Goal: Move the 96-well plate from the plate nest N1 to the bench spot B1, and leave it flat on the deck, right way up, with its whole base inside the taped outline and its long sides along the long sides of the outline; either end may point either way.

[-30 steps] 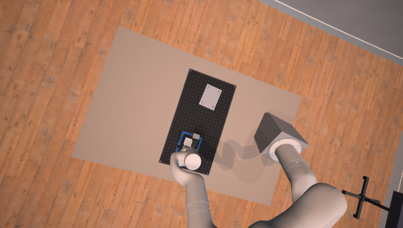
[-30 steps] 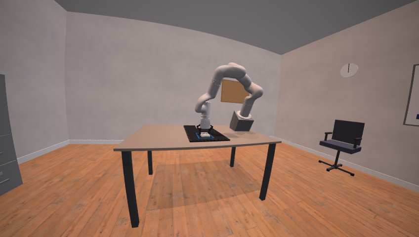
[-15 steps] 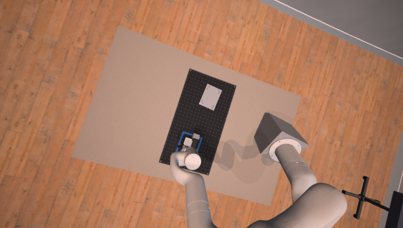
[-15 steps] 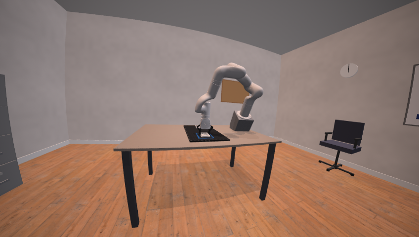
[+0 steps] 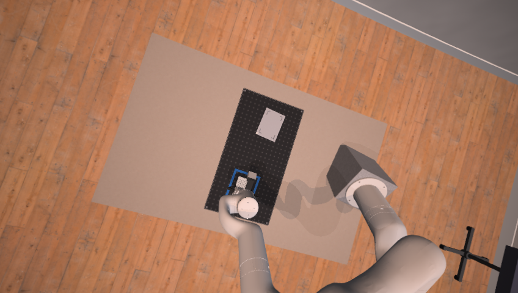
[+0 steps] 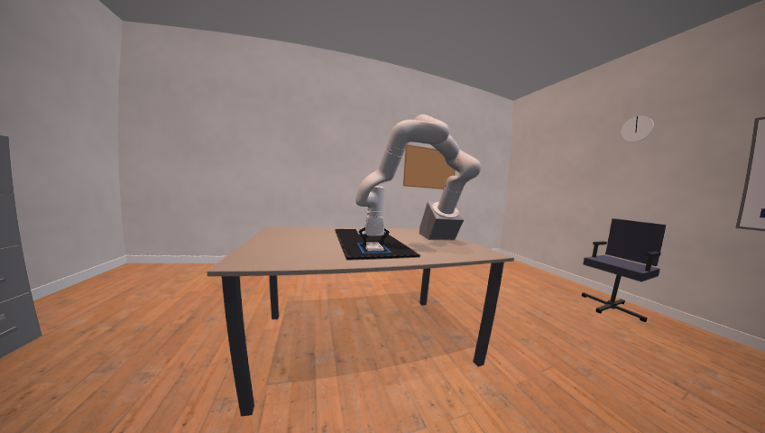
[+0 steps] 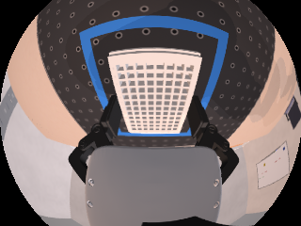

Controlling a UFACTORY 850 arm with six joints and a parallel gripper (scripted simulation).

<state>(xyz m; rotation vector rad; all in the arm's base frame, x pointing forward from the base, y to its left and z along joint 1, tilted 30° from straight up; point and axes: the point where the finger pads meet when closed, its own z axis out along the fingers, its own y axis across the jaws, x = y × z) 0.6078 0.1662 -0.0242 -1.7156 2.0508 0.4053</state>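
The white 96-well plate is 10 mm below my hand.
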